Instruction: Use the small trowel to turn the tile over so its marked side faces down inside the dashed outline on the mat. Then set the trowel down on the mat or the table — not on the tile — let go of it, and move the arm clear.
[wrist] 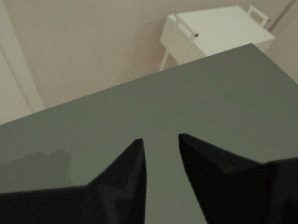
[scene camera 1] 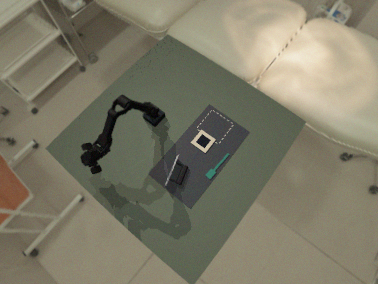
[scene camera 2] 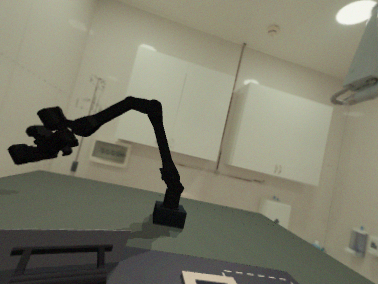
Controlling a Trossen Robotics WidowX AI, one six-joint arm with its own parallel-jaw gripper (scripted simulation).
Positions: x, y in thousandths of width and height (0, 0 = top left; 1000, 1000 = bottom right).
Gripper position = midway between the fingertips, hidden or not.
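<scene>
A dark mat (scene camera 1: 517, 643) is there for me to see. So is my gripper (scene camera 2: 81, 565), which I find again in the wrist view (wrist: 542, 641).
</scene>
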